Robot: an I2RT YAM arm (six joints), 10 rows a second.
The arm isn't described. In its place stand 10 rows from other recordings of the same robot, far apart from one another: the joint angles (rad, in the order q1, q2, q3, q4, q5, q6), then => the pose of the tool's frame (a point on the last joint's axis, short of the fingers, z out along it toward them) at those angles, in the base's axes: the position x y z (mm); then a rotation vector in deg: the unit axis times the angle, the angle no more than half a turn.
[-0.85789, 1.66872, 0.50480, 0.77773, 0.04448, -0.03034] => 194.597 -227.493 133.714 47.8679 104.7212 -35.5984
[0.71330, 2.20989, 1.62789, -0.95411, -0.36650, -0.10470] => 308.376 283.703 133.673 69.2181 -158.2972 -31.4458
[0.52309, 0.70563, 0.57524, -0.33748, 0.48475, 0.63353] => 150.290 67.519 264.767 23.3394 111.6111 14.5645
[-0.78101, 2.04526, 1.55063, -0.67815, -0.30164, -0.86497] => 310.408 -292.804 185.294 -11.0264 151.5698 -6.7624
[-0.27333, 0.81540, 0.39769, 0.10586, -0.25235, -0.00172] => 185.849 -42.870 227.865 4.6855 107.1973 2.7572
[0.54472, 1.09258, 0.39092, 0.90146, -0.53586, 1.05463] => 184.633 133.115 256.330 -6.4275 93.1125 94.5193
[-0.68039, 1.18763, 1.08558, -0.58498, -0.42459, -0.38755] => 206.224 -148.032 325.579 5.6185 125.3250 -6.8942
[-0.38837, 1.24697, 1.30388, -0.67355, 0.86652, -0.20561] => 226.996 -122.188 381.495 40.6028 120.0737 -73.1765
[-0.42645, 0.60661, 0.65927, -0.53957, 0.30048, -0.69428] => 123.153 -67.526 286.282 -5.3936 125.2852 -55.9764
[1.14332, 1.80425, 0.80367, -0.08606, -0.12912, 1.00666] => 126.300 288.293 99.751 -14.1592 167.5797 41.6931
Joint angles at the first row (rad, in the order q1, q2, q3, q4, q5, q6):
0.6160 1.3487 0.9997 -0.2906 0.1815 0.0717
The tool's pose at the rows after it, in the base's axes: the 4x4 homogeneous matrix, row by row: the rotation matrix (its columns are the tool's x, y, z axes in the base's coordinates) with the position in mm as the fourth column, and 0 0 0 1 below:
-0.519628 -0.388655 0.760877 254.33; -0.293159 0.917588 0.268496 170.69; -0.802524 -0.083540 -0.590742 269.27; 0 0 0 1
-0.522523 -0.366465 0.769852 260.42; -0.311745 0.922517 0.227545 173.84; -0.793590 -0.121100 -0.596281 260.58; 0 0 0 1
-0.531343 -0.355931 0.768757 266.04; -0.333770 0.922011 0.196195 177.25; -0.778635 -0.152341 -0.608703 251.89; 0 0 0 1
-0.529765 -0.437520 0.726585 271.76; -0.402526 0.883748 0.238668 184.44; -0.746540 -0.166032 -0.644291 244.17; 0 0 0 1
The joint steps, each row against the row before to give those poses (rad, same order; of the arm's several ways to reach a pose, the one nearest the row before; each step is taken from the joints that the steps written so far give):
0.0008 0.0326 -0.0084 0.0299 0.0414 -0.0087
0.0015 0.0371 -0.0002 0.0222 0.0409 -0.0124
0.0014 0.0382 0.0047 0.0108 0.0270 -0.0121
0.0014 0.0463 0.0234 -0.0119 -0.0601 -0.0581

